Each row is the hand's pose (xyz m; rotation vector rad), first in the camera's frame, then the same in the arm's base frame.
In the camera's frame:
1: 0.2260 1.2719 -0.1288 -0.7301 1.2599 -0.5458
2: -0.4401 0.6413 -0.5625 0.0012 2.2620 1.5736
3: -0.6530 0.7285 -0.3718 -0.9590 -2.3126 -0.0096
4: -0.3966 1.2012 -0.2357 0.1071 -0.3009 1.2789
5: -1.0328 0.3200 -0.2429 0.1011 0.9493 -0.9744
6: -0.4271 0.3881 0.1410 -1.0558 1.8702 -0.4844
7: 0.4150 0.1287 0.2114 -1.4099 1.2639 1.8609
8: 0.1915 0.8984 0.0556 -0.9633 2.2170 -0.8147
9: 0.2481 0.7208 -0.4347 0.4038 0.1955 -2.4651
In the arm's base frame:
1: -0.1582 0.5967 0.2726 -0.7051 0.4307 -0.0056
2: 0.0664 -0.0663 -0.4618 -1.1755 1.6657 1.8108
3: -0.2015 -0.1956 -0.4326 0.0581 -2.9971 -0.2796
4: -0.4310 0.2402 -0.1774 0.0168 -0.9852 1.9846
5: -0.2037 -0.7568 -0.5457 0.2047 0.4643 -0.1351
6: -0.0595 -0.5200 0.1191 -1.1829 0.9053 -0.1256
7: 0.5833 -0.2690 0.6716 -2.2452 0.2463 1.6750
8: -0.0045 0.2316 0.4061 -1.1188 1.2732 -0.4179
9: 0.3628 0.3249 0.0435 0.9526 0.2992 -1.5386

